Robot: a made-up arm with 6 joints. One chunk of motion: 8 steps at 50 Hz.
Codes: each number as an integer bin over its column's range. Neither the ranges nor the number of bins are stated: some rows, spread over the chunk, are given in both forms.
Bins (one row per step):
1: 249 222 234 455 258 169
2: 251 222 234 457 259 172
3: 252 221 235 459 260 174
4: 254 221 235 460 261 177
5: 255 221 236 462 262 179
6: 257 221 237 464 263 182
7: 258 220 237 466 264 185
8: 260 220 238 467 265 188
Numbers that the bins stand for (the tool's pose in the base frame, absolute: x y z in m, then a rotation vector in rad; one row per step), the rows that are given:
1: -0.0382 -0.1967 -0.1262 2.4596 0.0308 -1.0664
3: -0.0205 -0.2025 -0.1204 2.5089 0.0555 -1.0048
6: 0.0088 -0.2025 -0.1086 2.5705 0.0925 -0.9062
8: 0.0264 -0.2084 -0.1027 2.6075 0.1171 -0.8322
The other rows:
2: -0.0264 -0.1967 -0.1262 2.4842 0.0432 -1.0295
4: -0.0088 -0.2025 -0.1204 2.5212 0.0678 -0.9678
5: -0.0029 -0.2025 -0.1145 2.5459 0.0801 -0.9432
7: 0.0147 -0.2084 -0.1086 2.5952 0.1048 -0.8692

